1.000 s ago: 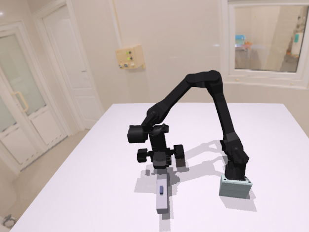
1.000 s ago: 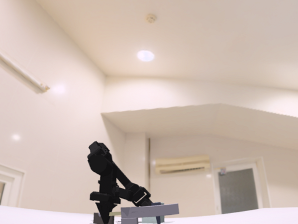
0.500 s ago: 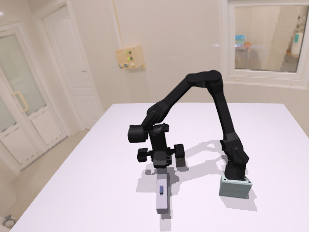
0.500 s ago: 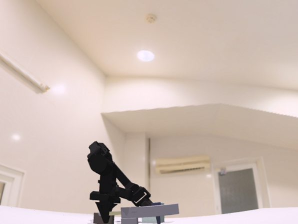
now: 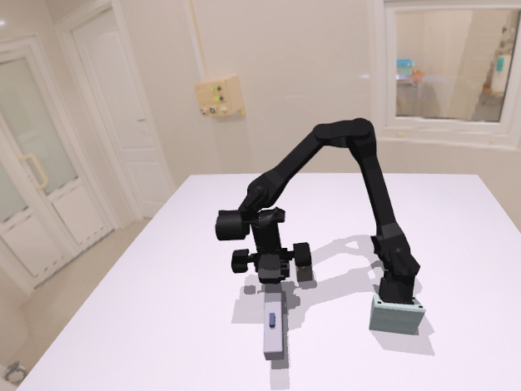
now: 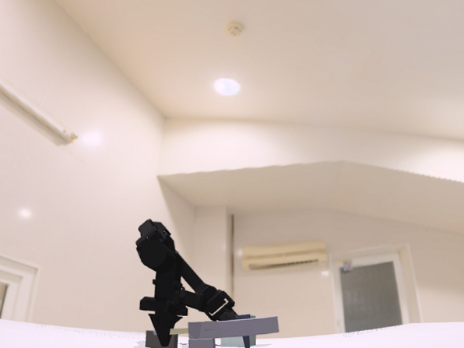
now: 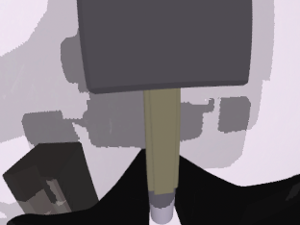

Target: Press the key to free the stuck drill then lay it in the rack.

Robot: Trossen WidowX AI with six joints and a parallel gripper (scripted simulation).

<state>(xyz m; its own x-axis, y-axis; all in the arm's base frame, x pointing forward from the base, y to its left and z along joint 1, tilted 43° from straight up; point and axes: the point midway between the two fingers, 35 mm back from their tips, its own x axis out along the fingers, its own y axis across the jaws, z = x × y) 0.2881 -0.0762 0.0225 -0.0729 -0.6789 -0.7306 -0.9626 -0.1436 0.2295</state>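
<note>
Now: gripper tip 1 cm past the drill, 4 cm to the right of it and 4 cm below it. Round my gripper tip: housing (4 cm behind, 13 cm to the left, 4 cm above); rack (6 cm behind, 5 cm to the right, 1 cm above); blue key (4 cm behind, 16 cm to the left, 4 cm above).
</note>
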